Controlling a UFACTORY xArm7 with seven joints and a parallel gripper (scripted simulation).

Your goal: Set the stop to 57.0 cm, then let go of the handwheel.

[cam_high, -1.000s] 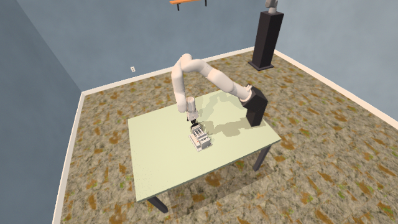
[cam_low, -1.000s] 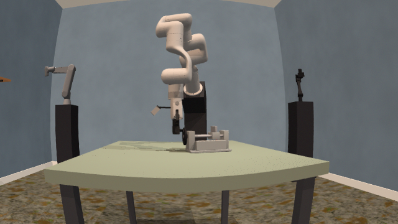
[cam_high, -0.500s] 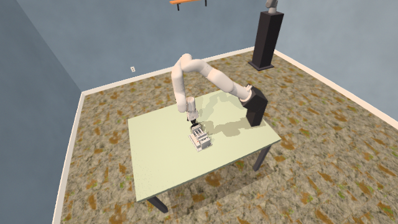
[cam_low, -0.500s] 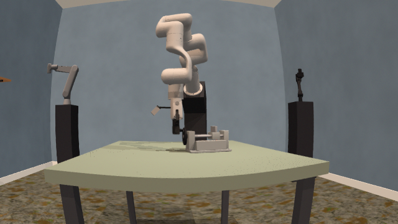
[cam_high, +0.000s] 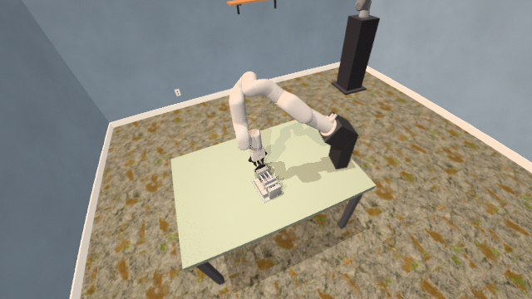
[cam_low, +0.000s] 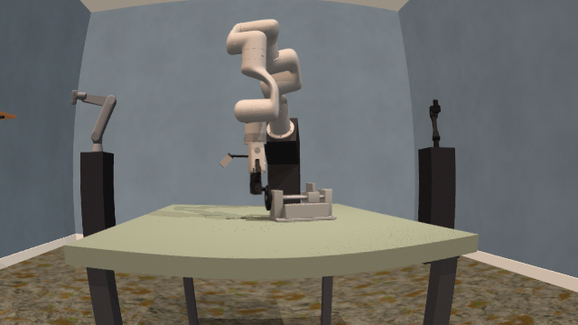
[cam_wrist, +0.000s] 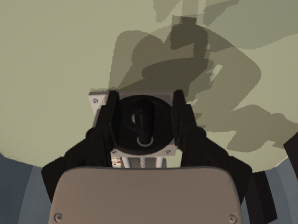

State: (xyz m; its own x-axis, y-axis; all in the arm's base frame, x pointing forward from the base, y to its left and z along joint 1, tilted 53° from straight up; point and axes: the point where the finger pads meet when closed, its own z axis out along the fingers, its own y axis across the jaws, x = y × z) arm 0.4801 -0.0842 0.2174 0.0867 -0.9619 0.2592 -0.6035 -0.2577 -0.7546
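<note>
Now: the black handwheel 20 mm to the left of my hand and 10 mm below it. The rest, counted from my hand: grey stop block (10 mm behind, 190 mm to the left, 20 mm below).
</note>
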